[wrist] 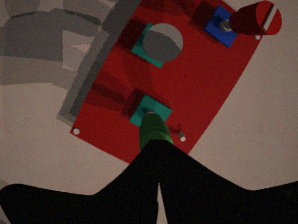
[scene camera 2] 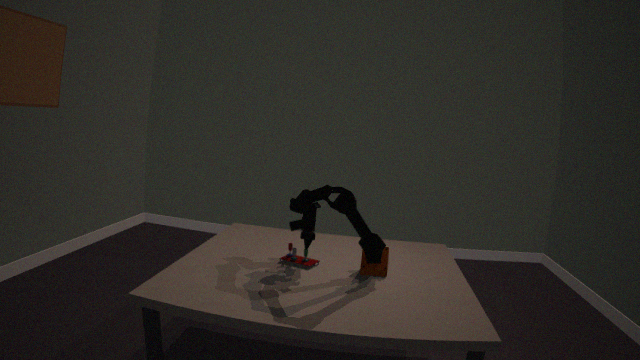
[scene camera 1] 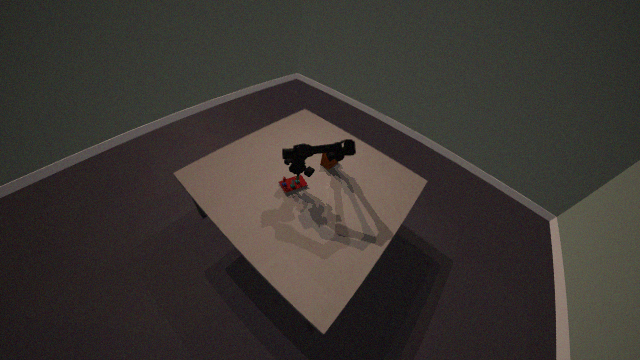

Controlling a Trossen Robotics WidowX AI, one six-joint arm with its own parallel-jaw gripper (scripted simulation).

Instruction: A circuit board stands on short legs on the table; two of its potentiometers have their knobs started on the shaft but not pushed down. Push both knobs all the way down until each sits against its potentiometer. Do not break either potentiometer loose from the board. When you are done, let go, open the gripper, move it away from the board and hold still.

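Note:
A green knob (wrist: 152, 127) is there for me to see, and so is my gripper (wrist: 157, 147).

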